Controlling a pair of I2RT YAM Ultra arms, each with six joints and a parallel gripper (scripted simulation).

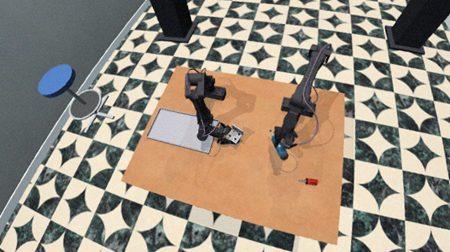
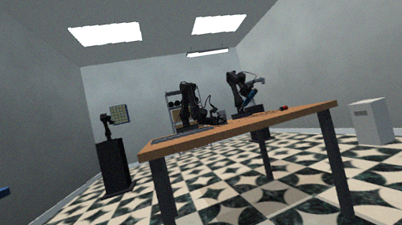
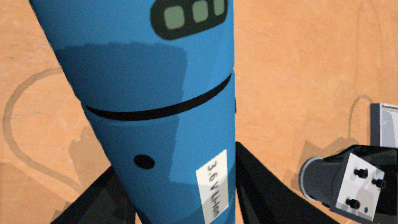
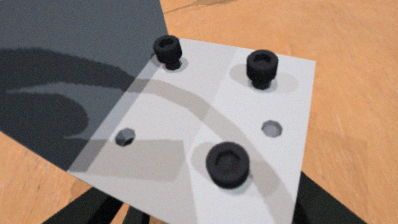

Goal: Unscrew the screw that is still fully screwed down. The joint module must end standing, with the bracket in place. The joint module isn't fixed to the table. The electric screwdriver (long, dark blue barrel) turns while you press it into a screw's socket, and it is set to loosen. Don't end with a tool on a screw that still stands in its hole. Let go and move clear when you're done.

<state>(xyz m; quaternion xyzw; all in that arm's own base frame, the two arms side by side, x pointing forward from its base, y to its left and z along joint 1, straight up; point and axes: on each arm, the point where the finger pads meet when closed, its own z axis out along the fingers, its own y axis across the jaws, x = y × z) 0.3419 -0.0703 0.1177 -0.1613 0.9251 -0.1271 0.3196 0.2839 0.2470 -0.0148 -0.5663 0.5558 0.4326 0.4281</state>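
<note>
Right now my right hand is right at the round joint module. Also, from my right hand: grey mat: 10 mm ahead, 330 mm to the right, 20 mm below; then grey bracket: 50 mm above; then screw: 10 mm ahead, 20 mm to the right, 50 mm above.
</note>
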